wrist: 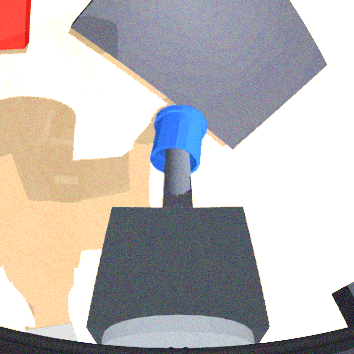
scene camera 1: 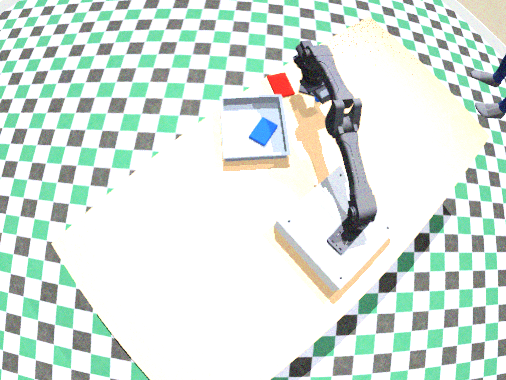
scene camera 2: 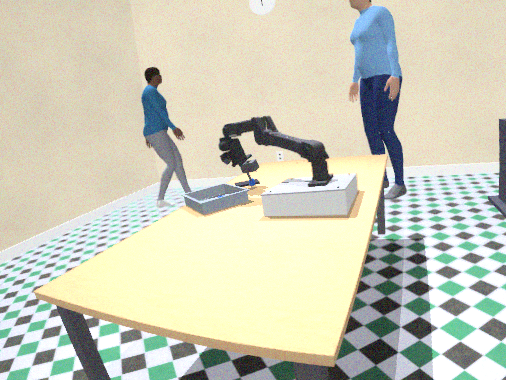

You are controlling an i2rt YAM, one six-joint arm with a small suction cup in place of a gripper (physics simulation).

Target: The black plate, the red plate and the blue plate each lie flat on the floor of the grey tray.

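Places are measured from the arm's base along level axes (x ahead, y left, z up), in millimetres.
Where they show: hand at its tool point: [wrist: 176,128] [scene camera 2: 253,184]; arm's base at its link origin: [scene camera 1: 352,226] [scene camera 2: 321,181].
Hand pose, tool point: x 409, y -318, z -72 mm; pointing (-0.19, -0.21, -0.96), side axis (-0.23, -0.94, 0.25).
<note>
Each offset is from my tool point to the centre of the thing.
The grey tray {dx +74, dy +284, dz +21 mm} [scene camera 1: 255,158] [scene camera 2: 225,201] stands on the table. The blue plate {dx +43, dy +262, dz +4 mm} [scene camera 1: 263,131] lies on the tray's floor; a sliver of it shows in scene view 2. The red plate {dx +143, dy +63, dz +2 mm} [scene camera 1: 280,85] [wrist: 12,25] lies on the table just outside the tray's upper right corner in scene view 1. The black plate {dx +46, dy -35, dz +1 mm} [scene camera 2: 243,184] [wrist: 205,55] is on the table right of the red plate; the arm mostly hides it in scene view 1. My blue suction cup [scene camera 1: 317,98] [scene camera 2: 252,183] [wrist: 178,132] is at the black plate's near edge, open and holding nothing; whether it touches the plate is unclear.
The arm stands on a white box [scene camera 1: 320,235] [scene camera 2: 305,204] near the table's long edge. The red plate is close to the opposite table edge. The tray's raised walls stand between the red and blue plates. Two people stand beyond the table.
</note>
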